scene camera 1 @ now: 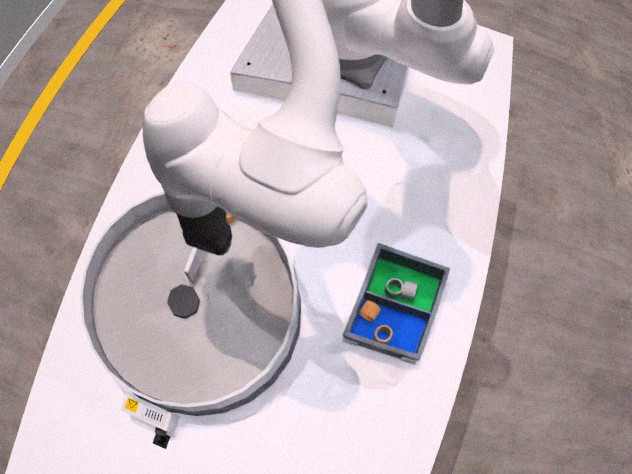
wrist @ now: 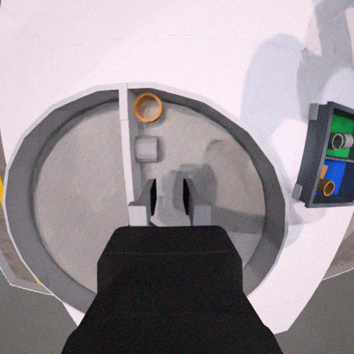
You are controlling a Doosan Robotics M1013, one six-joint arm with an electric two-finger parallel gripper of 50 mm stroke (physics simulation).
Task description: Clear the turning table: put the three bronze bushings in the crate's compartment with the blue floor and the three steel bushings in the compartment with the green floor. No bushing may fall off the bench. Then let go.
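Places are measured from the arm's base along level axes (x ahead, y left, z up), in metres.
Pixels of known places: gripper, fingertip midpoint: (scene camera 1: 218,244); arm's base, link origin: (scene camera 1: 348,53).
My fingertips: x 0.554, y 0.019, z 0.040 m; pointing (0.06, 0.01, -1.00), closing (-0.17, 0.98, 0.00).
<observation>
For each thing: its top centre in the pictures, then the offset to it from my fingertips. "spot": a spot on its surface instead. Level surfaces: height alone.
- turning table, top centre: (scene camera 1: 182,300) 0.112 m ahead, 0.024 m right, 0.056 m down
- crate, top centre: (scene camera 1: 399,301) 0.077 m back, 0.317 m left, 0.067 m down
- green floor, surface height: 0.110 m down
- lying, top centre: (scene camera 1: 410,287) 0.114 m back, 0.324 m left, 0.079 m down
- divider, surface spot: (scene camera 1: 190,264) spot: 0.054 m ahead, 0.032 m right, 0.014 m down
- dark octagonal hub, top centre: (scene camera 1: 182,300) 0.112 m ahead, 0.024 m right, 0.056 m down
- small white box, surface spot: (scene camera 1: 153,414) spot: 0.338 m ahead, 0.035 m left, 0.058 m down
My gripper (wrist: 169,189) is open and empty over the turning table (scene camera 1: 148,346) (wrist: 80,175), right of its straight divider in the wrist view. A steel bushing (wrist: 147,149) lies on its side by the divider, ahead of the fingertips. A bronze bushing (wrist: 148,107) stands upright by the divider and the far rim; part of it (scene camera 1: 230,218) shows behind the gripper body in the scene view. In the crate (scene camera 1: 353,318) (wrist: 320,150), two steel bushings are on the green floor (scene camera 1: 428,287), one upright (scene camera 1: 394,287), one lying (scene camera 1: 409,290). Two bronze bushings (scene camera 1: 370,310) (scene camera 1: 382,333) are on the blue floor (scene camera 1: 410,326).
The divider (scene camera 1: 190,264) (wrist: 126,150) runs inward from the table's raised rim. A dark octagonal hub (scene camera 1: 183,301) sits at the table's middle. A small white box (scene camera 1: 153,414) with a warning label is at the rim's near side. The crate has raised walls and a partition between its compartments.
</observation>
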